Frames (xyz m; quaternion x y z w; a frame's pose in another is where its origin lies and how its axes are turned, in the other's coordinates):
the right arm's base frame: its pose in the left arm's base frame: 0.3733 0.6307 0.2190 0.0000 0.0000 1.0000 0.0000
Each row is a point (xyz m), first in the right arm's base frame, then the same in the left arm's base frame.
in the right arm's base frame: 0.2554 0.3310 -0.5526
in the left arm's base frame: 0.1179 0.2997 -0.3336
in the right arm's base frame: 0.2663 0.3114 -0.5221
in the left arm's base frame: 0.1070 0.3193 -0.3031
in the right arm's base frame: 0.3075 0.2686 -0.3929
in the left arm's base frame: 0.0658 0.3621 -0.1739
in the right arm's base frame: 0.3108 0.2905 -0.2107
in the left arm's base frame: 0.0625 0.3402 0.0083
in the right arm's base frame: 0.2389 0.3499 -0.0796
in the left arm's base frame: 0.1344 0.2808 0.1394
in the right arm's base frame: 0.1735 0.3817 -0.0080
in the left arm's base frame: 0.1998 0.2490 0.2110
